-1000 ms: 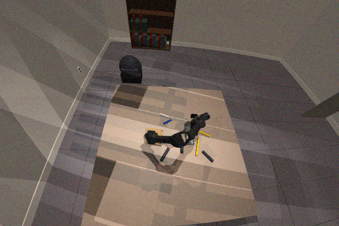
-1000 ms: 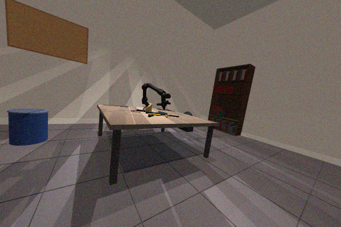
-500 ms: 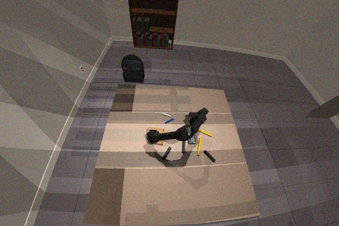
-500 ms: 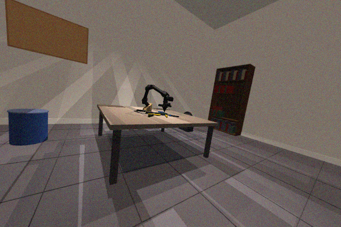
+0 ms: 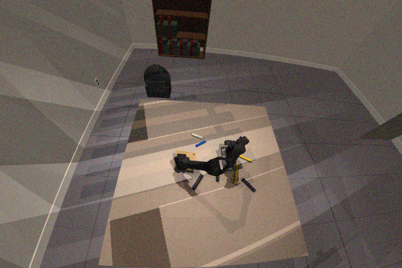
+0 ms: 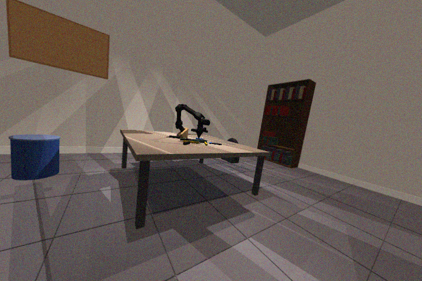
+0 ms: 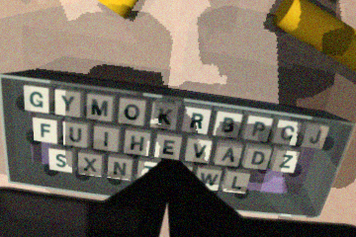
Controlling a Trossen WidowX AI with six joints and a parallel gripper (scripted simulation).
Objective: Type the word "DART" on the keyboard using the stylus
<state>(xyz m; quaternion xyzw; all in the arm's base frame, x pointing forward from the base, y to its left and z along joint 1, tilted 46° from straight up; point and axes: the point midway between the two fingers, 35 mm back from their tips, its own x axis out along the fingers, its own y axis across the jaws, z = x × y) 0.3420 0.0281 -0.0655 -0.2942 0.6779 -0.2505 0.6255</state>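
My gripper tip is 18 cm past the blue stylus, 13 cm to the right of it and 3 cm above it. The rest, counted from my gripper tip: yellow pencil (14 cm ahead, 3 cm below, 2 cm to the left); then white pen (24 cm behind, 18 cm to the left, 3 cm below).
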